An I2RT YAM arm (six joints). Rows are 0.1 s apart.
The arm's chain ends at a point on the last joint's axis. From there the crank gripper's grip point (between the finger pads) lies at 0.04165 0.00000 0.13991 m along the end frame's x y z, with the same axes.
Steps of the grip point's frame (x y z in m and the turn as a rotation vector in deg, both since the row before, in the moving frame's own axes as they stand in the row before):
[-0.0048, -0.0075, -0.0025, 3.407, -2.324, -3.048]
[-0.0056, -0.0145, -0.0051, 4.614, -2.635, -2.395]
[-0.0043, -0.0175, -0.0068, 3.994, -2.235, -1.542]
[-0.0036, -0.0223, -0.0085, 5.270, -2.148, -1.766]
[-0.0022, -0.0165, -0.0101, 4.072, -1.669, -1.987]
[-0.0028, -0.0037, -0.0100, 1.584, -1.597, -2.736]
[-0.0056, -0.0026, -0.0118, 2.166, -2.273, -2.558]
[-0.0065, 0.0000, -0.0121, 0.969, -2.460, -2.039]
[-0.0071, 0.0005, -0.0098, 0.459, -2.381, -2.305]
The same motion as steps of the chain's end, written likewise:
[0.0012, 0.0029, -0.0038, 3.407, -2.324, -3.048]
[0.0011, -0.0016, -0.0063, 4.614, -2.635, -2.395]
[0.0013, -0.0067, -0.0079, 3.994, -2.235, -1.542]
[0.0019, -0.0082, -0.0093, 5.270, -2.148, -1.766]
[0.0021, -0.0052, -0.0108, 4.072, -1.669, -1.987]
[0.0013, 0.0021, -0.0110, 1.584, -1.597, -2.736]
[0.0001, 0.0045, -0.0132, 2.166, -2.273, -2.558]
[-0.0004, 0.0038, -0.0137, 0.969, -2.460, -2.039]
[-0.0012, 0.0032, -0.0114, 0.459, -2.381, -2.305]

